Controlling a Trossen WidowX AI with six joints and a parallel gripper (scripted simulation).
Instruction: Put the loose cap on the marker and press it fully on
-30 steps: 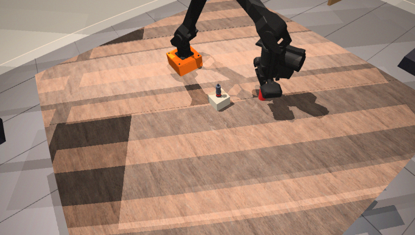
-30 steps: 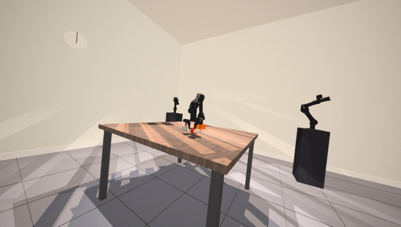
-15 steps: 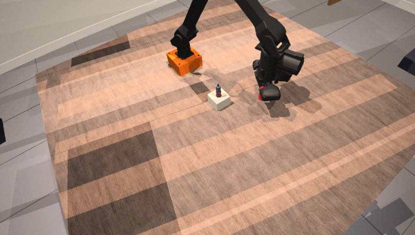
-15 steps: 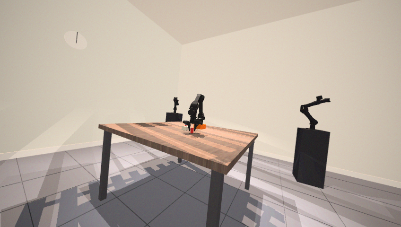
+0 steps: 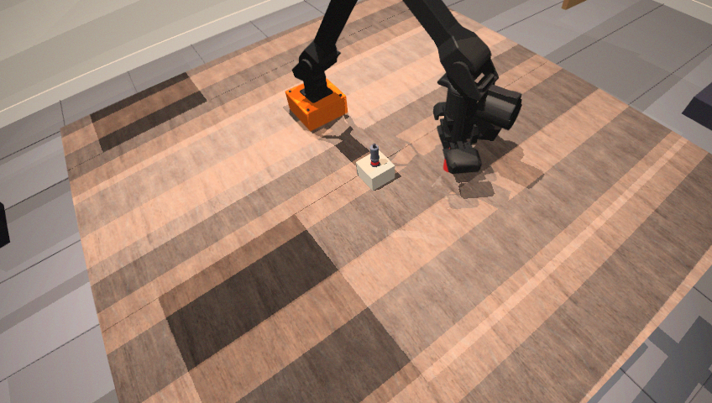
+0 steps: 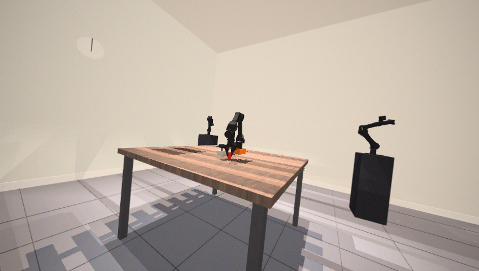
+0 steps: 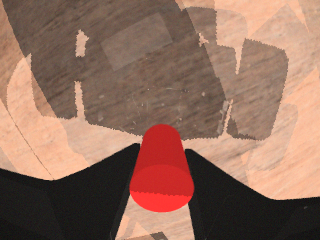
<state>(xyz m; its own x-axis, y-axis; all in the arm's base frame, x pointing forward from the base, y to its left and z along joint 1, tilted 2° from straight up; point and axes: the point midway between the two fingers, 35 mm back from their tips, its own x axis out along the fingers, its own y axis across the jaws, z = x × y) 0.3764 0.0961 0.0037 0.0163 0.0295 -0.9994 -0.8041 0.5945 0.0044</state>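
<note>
The holder block is 140 mm to the right of my gripper tip and 100 mm behind it. Also, from my gripper tip: red cap (10 mm above).
</note>
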